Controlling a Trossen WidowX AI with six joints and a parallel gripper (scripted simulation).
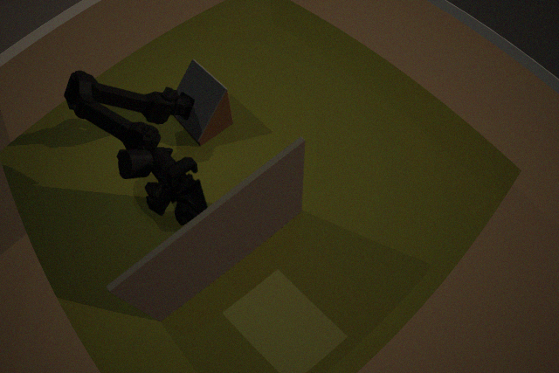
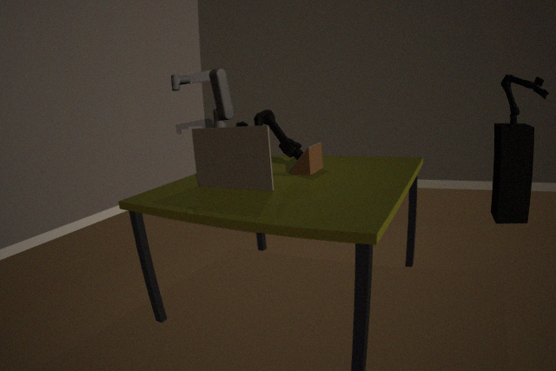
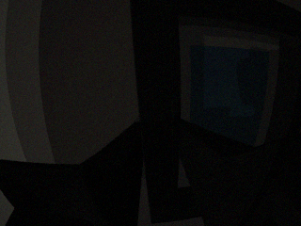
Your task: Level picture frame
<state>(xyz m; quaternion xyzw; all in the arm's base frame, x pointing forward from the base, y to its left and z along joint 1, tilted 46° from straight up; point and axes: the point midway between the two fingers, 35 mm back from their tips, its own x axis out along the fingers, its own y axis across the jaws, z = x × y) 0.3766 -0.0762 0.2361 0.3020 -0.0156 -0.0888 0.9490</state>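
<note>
Now: gripper tip 10 mm to the left of the dark picture frame and 50 mm above it. From my gripper tip the other things lie so: upright board: 10 mm ahead, 10 mm to the right, 70 mm below.
</note>
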